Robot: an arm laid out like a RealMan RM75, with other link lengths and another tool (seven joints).
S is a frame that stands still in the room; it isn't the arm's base.
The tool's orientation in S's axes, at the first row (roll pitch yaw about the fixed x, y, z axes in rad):
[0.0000, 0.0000, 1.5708]
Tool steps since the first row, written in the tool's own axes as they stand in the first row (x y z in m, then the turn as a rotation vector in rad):
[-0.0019, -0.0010, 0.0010, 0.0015, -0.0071, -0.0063]
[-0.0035, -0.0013, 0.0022, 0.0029, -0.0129, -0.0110]
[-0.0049, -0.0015, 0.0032, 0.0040, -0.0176, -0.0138]
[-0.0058, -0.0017, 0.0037, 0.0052, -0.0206, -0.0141]
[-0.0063, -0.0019, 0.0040, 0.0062, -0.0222, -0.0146]
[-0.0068, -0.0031, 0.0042, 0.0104, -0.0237, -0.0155]
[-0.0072, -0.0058, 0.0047, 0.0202, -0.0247, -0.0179]
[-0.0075, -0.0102, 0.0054, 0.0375, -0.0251, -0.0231]
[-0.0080, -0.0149, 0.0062, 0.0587, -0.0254, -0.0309]
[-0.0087, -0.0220, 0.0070, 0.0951, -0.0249, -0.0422]
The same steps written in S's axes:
[0.0010, -0.0019, 0.0010, 0.0071, 0.0015, -0.0063]
[0.0013, -0.0035, 0.0022, 0.0129, 0.0029, -0.0110]
[0.0015, -0.0049, 0.0032, 0.0176, 0.0040, -0.0138]
[0.0017, -0.0058, 0.0037, 0.0206, 0.0052, -0.0141]
[0.0019, -0.0063, 0.0040, 0.0222, 0.0062, -0.0146]
[0.0031, -0.0068, 0.0042, 0.0237, 0.0104, -0.0155]
[0.0058, -0.0072, 0.0047, 0.0247, 0.0202, -0.0179]
[0.0102, -0.0075, 0.0054, 0.0251, 0.0375, -0.0231]
[0.0149, -0.0080, 0.0062, 0.0254, 0.0587, -0.0309]
[0.0220, -0.0087, 0.0070, 0.0249, 0.0951, -0.0422]

